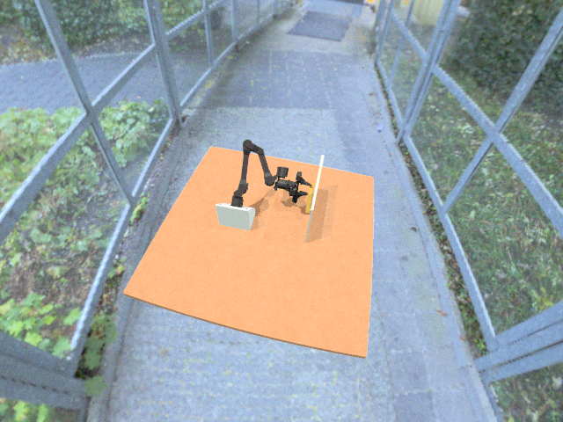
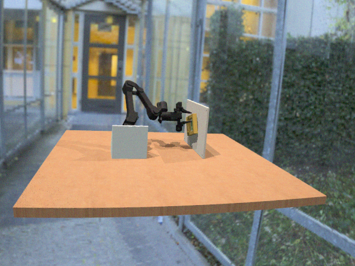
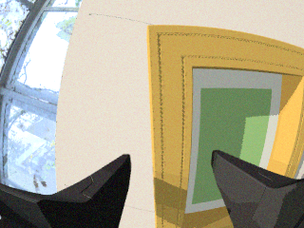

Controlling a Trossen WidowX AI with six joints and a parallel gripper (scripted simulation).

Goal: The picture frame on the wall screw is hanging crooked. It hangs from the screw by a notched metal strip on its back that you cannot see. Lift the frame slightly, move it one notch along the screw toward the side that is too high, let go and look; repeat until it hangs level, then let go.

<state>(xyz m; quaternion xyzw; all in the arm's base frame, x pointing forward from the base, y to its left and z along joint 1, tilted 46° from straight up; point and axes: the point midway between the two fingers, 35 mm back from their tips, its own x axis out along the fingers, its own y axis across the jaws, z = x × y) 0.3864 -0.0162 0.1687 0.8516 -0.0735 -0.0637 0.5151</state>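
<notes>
My gripper tip is 10 mm short of the picture frame, 10 mm to the left of it and 50 mm above it.
</notes>
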